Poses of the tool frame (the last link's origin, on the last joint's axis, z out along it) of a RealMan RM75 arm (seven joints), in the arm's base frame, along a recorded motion.
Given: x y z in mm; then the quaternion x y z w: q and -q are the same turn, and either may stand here.
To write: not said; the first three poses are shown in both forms.
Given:
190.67, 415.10, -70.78, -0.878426, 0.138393, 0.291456, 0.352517
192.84, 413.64, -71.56, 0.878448, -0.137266, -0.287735, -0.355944
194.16, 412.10, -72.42, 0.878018, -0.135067, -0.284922, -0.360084
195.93, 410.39, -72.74, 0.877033, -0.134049, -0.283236, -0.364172
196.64, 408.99, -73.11, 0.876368, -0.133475, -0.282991, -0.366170
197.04, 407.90, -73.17, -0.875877, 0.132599, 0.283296, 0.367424
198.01, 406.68, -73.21, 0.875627, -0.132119, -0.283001, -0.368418
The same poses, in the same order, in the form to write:
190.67, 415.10, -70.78, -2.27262, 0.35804, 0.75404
192.84, 413.64, -71.56, -2.26895, 0.35455, 0.74319
194.16, 412.10, -72.42, -2.26335, 0.34818, 0.73447
195.93, 410.39, -72.74, -2.25641, 0.34488, 0.72870
196.64, 408.99, -73.11, -2.25255, 0.34307, 0.72738
197.04, 407.90, -73.17, -2.24995, 0.34062, 0.72773
198.01, 406.68, -73.21, -2.24824, 0.33923, 0.72663

